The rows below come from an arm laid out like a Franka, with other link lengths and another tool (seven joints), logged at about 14 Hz.
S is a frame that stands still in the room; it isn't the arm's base.
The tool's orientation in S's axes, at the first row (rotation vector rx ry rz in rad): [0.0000 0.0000 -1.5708]
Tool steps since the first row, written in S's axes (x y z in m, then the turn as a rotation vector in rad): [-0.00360 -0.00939 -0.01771 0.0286 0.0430 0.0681]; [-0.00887 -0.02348 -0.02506 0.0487 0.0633 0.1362]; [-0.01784 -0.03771 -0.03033 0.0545 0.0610 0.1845]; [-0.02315 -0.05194 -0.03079 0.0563 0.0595 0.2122]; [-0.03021 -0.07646 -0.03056 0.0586 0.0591 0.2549]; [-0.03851 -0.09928 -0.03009 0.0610 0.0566 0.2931]
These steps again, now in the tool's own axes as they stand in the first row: [0.00939 -0.00360 -0.01771 -0.0430 0.0286 0.0681]; [0.02348 -0.00887 -0.02506 -0.0633 0.0487 0.1362]; [0.03771 -0.01784 -0.03033 -0.0610 0.0545 0.1845]; [0.05194 -0.02315 -0.03079 -0.0595 0.0563 0.2122]; [0.07646 -0.03021 -0.03056 -0.0591 0.0586 0.2549]; [0.09928 -0.03851 -0.03009 -0.0566 0.0610 0.2931]
